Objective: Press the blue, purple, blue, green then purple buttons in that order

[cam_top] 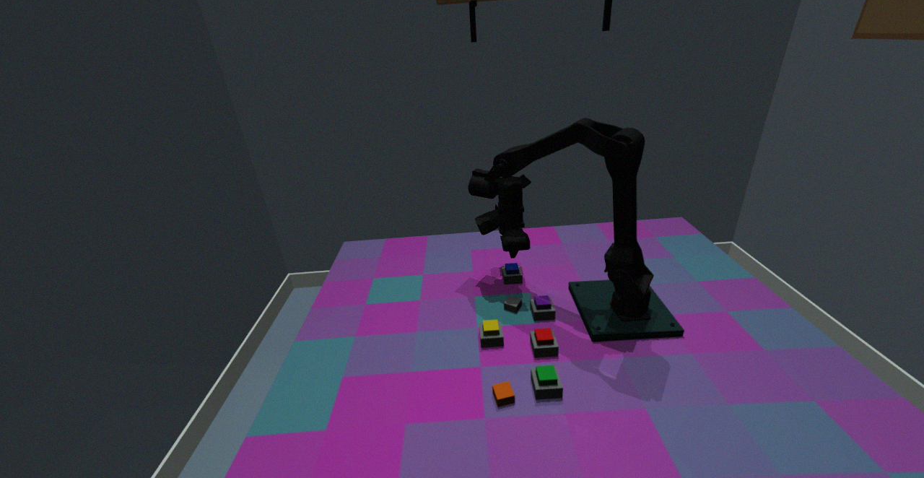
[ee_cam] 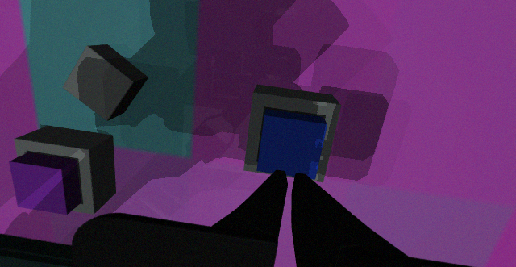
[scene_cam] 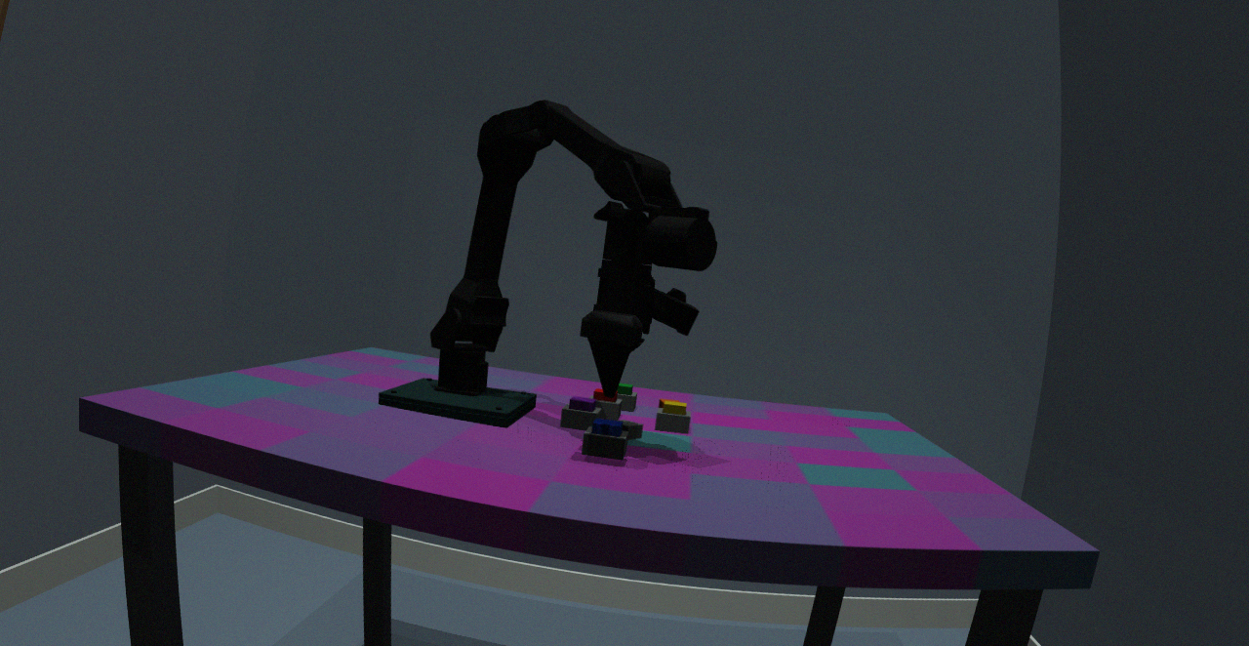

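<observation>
Right now the blue button is 40 mm below my gripper tip. From my gripper tip the other things lie so: purple button (140 mm to the left, 40 mm below, 40 mm behind); then yellow button (210 mm to the left, 90 mm ahead, 40 mm below); then grey block (110 mm to the left, 60 mm below, 20 mm ahead).
</observation>
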